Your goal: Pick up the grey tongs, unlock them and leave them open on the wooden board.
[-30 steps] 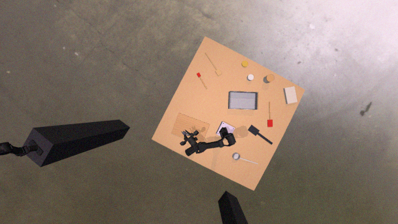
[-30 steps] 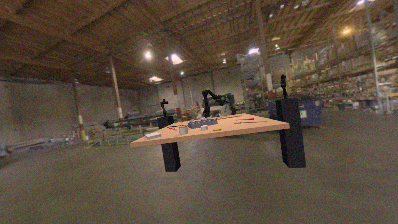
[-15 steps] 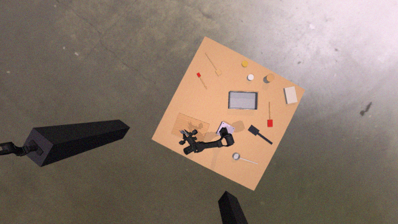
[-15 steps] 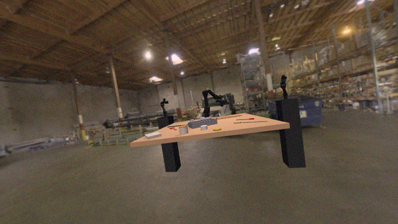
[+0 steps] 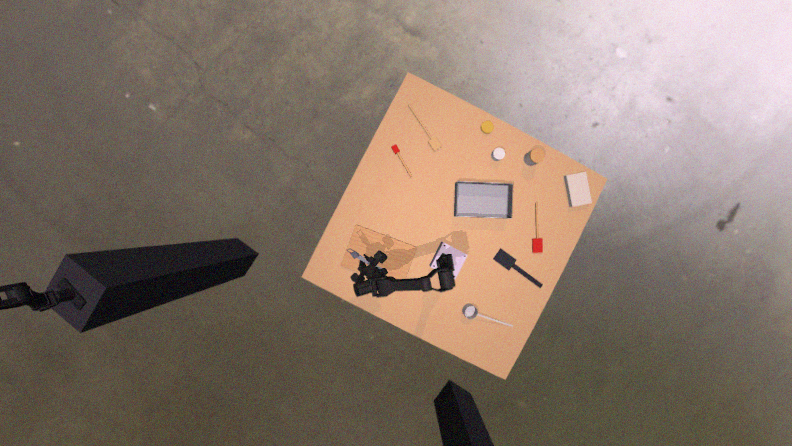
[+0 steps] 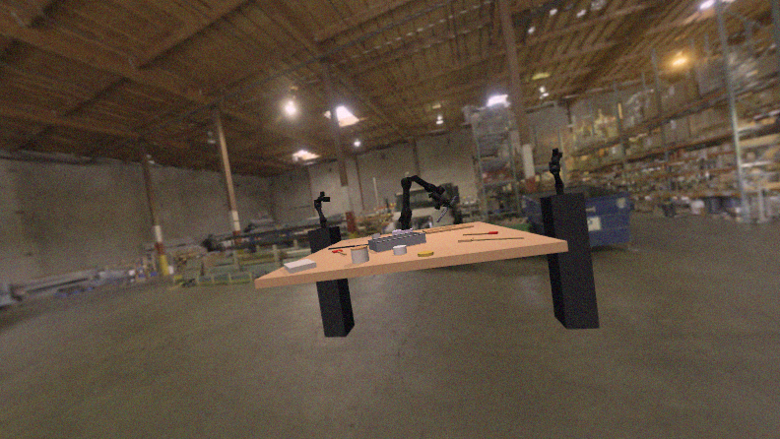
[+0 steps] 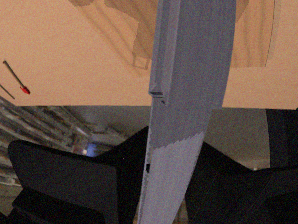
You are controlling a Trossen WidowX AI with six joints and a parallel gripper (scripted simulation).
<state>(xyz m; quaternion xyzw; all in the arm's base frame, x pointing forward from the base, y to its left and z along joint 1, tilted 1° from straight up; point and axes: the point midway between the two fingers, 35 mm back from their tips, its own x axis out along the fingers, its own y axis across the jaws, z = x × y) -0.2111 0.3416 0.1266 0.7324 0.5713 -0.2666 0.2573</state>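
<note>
My gripper tip is 15 cm above the wooden board, 7 cm to the left of it and 2 cm short of it. Also, from my gripper tip: roasting tin 59 cm ahead, 36 cm to the right, 13 cm below; black spatula 74 cm to the right, 40 cm ahead, 16 cm below; red-headed tool 73 cm to the right, 63 cm ahead, 15 cm below.
</note>
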